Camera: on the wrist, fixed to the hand. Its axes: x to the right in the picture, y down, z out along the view.
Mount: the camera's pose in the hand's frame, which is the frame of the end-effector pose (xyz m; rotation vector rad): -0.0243 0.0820 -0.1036 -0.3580 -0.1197 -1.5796
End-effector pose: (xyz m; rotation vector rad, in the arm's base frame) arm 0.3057 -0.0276 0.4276 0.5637 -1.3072 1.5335
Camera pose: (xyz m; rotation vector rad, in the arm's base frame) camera 0.2679 0.0654 0.3384 1.0634 -0.7199 -0.0344
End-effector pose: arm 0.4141 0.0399 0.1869 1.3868 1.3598 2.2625
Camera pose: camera 0.3721 -0.0839 0.2178 0.0578 1.1523 1.1461
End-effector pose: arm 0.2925 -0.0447 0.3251 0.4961 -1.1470 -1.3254
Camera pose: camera 0.4253 -0.0341 0.3421 1.1459 -0.4061 -2.8448
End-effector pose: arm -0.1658 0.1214 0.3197 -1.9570 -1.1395 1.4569
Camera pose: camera -0.0432 0.0679 0.3075 -0.5177 -2.2372 0.4517
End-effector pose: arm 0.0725 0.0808 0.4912 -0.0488 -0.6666 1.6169
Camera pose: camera 0.0452 0.0980 0.3608 0.2608 -0.7474 -0.0210
